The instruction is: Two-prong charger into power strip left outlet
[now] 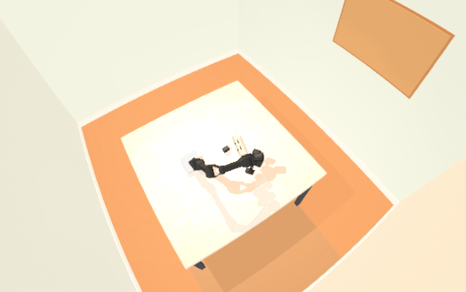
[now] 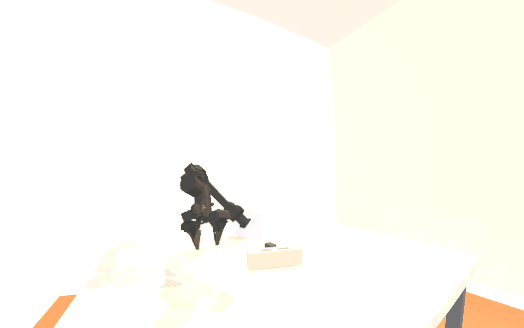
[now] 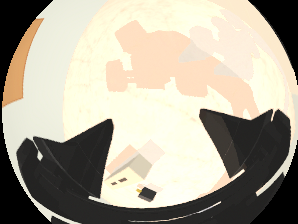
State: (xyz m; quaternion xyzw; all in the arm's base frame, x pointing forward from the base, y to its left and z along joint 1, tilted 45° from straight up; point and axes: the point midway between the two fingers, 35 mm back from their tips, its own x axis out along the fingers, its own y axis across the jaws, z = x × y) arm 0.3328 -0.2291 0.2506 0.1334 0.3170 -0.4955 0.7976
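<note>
My gripper tip is 29 cm to the right of the two-prong charger, 8 cm above it and 4 cm past it.
</note>
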